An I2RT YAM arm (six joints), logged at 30 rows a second.
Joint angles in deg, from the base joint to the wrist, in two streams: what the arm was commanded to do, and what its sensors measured. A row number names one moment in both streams.
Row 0, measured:
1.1 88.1 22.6 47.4 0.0 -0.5
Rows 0 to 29, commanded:
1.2 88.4 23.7 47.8 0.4 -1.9
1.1 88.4 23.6 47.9 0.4 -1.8
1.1 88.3 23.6 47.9 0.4 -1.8
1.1 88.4 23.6 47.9 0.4 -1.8
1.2 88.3 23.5 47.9 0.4 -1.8
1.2 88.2 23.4 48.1 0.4 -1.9
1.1 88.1 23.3 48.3 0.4 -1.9
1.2 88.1 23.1 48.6 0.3 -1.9
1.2 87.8 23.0 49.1 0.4 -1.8
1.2 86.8 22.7 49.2 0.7 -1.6
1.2 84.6 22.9 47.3 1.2 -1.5
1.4 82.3 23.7 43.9 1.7 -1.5
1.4 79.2 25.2 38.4 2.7 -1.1
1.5 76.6 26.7 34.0 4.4 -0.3
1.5 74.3 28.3 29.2 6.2 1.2
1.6 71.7 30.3 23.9 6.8 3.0
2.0 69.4 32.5 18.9 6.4 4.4
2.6 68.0 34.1 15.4 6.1 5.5
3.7 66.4 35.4 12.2 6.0 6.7
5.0 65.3 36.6 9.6 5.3 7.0
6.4 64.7 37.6 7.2 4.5 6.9
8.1 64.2 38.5 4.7 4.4 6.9
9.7 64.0 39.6 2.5 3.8 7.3
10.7 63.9 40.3 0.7 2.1 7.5
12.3 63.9 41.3 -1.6 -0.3 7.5
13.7 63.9 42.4 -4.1 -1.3 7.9
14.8 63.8 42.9 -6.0 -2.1 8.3
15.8 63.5 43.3 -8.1 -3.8 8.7
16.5 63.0 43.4 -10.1 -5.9 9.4
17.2 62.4 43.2 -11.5 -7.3 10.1
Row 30, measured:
15.7 63.5 42.3 -0.8 -1.8 8.0
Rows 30 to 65, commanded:
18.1 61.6 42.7 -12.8 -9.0 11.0
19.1 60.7 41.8 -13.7 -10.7 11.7
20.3 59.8 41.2 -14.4 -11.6 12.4
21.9 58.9 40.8 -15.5 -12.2 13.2
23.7 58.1 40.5 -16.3 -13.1 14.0
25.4 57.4 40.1 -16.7 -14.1 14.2
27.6 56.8 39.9 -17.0 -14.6 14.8
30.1 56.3 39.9 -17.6 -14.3 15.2
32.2 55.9 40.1 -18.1 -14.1 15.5
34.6 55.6 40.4 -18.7 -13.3 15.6
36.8 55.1 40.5 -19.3 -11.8 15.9
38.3 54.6 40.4 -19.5 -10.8 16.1
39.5 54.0 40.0 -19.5 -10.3 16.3
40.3 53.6 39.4 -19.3 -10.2 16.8
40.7 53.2 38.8 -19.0 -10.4 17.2
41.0 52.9 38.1 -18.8 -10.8 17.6
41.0 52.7 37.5 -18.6 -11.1 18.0
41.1 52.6 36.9 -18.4 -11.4 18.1
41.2 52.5 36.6 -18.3 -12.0 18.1
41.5 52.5 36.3 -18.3 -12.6 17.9
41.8 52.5 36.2 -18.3 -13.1 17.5
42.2 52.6 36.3 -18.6 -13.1 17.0
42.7 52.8 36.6 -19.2 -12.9 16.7
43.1 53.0 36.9 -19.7 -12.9 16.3
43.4 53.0 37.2 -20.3 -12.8 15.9
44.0 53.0 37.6 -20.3 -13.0 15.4
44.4 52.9 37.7 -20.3 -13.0 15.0
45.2 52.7 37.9 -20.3 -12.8 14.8
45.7 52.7 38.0 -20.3 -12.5 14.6
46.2 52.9 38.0 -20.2 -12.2 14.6
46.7 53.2 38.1 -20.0 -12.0 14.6
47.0 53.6 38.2 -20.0 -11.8 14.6
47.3 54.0 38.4 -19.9 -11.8 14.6
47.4 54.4 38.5 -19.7 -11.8 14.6
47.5 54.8 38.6 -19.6 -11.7 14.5
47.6 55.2 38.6 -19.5 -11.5 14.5
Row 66, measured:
47.1 54.5 37.2 -19.6 -12.1 15.3
